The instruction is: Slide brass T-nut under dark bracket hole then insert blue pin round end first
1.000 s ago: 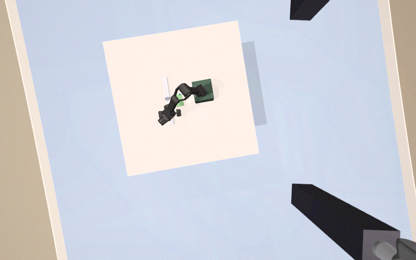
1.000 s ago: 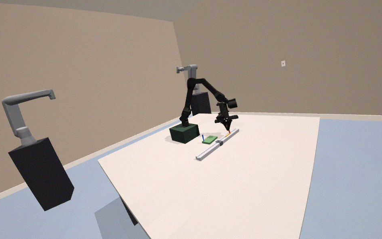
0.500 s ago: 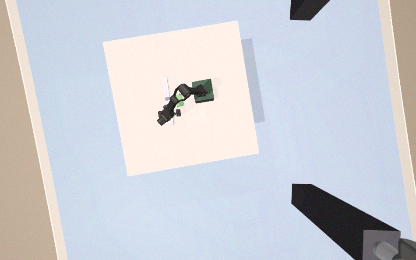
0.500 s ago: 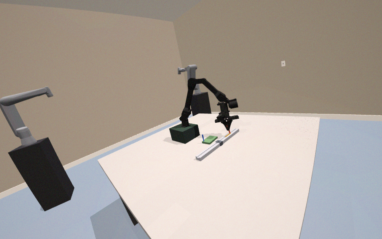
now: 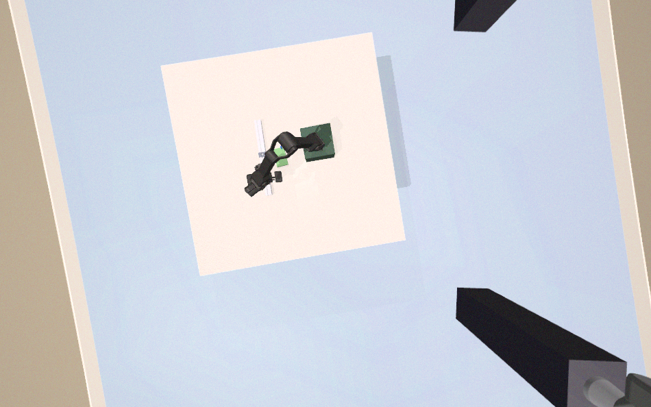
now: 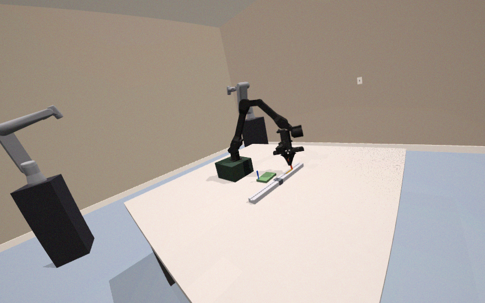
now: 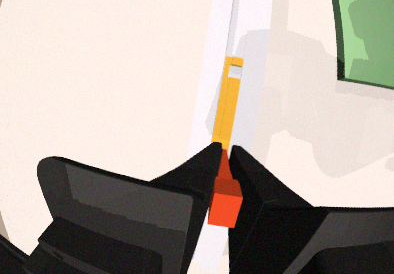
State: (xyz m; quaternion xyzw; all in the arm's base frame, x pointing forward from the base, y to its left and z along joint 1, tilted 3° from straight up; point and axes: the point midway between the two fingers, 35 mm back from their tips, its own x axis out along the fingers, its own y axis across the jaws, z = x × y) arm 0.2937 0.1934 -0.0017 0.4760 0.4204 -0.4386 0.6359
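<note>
Right now the brass T-nut is 2 cm to the right of my gripper tip. The rest, counted from my gripper tip: aluminum rail: 3 cm ahead, 13 cm to the right, 3 cm below; then blue pin: 8 cm behind, 18 cm to the right, 2 cm below; then green tray: 8 cm behind, 15 cm to the right, 4 cm below.
</note>
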